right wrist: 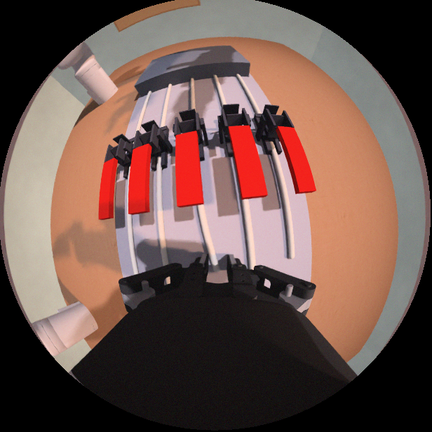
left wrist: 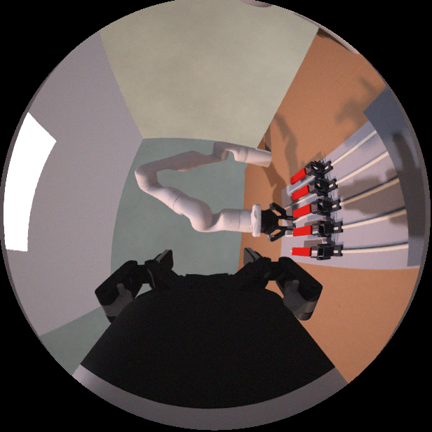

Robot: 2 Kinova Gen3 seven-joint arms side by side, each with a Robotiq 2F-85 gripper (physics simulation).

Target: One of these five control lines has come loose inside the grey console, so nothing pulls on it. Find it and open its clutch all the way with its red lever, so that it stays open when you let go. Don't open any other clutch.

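Five red levers [right wrist: 107, 190] [right wrist: 140, 180] [right wrist: 189, 170] [right wrist: 247, 162] [right wrist: 296, 160] extend from black clutches toward my right gripper; they also show at the right in the left wrist view. Pale control lines run through the clutches to the grey console [left wrist: 382, 107] [right wrist: 192, 62]. I cannot tell which line is loose. My right gripper [right wrist: 217, 261] [left wrist: 294, 223] is partly open, its fingertips apart near the near end of the middle line [right wrist: 207, 237], which shows between them with gaps on both sides. My left gripper [left wrist: 207, 257] is wide open and empty, away from the levers.
The clutches stand on a pale lavender board [right wrist: 225, 225] [left wrist: 380, 257] on an orange-brown table [right wrist: 350, 215] [left wrist: 345, 305]. The white right arm [left wrist: 200, 215] reaches in beside the levers. White arm parts [right wrist: 97, 82] [right wrist: 67, 327] show at the left of the right wrist view.
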